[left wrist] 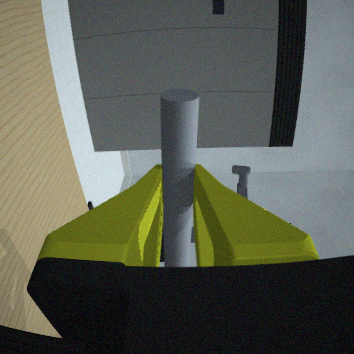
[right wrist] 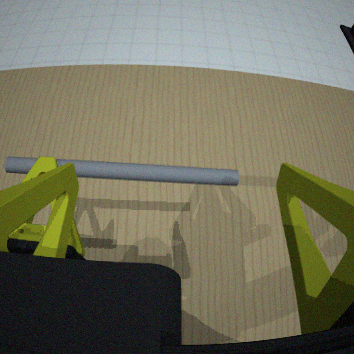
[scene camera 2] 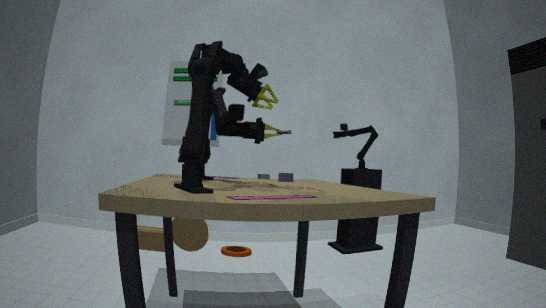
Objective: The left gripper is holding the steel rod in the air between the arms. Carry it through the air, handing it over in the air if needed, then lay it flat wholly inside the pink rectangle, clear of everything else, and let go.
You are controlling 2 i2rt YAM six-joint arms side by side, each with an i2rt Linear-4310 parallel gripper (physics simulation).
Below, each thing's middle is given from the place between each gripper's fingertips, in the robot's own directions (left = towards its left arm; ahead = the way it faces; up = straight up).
Now: the grey steel rod (left wrist: pixel 178 107) 10 cm below my right hand, 4 cm to the left of it and 4 cm ahead of it.
My left hand is 60 mm to the left of the grey steel rod.
